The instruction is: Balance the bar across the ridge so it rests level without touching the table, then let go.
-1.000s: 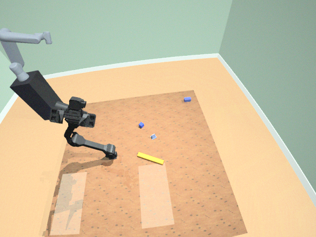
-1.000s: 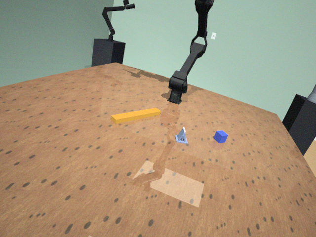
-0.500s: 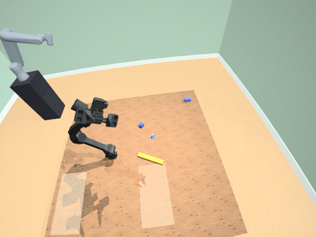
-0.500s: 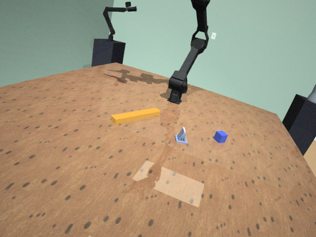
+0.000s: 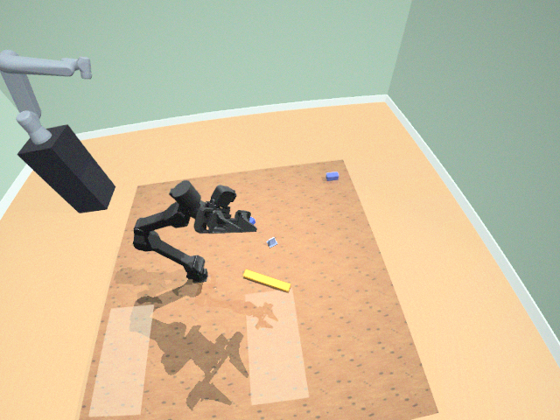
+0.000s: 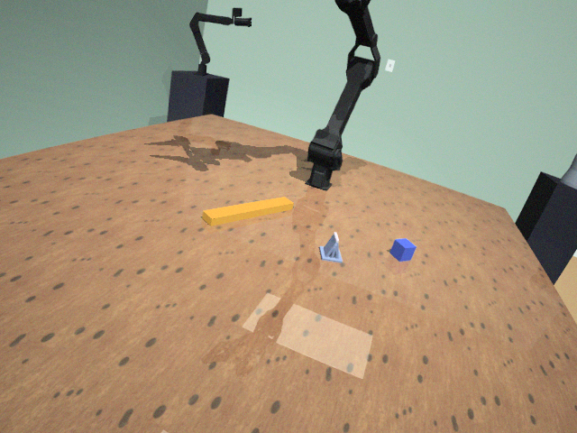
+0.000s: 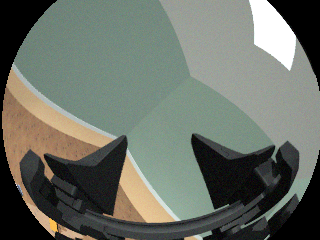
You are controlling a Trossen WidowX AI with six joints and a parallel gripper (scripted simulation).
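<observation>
Right now my gripper tip is 7 cm to the right of the yellow bar and 53 cm above it. The rest, counted from my gripper tip: blue cube (5 cm behind, 39 cm to the left, 52 cm below).
</observation>
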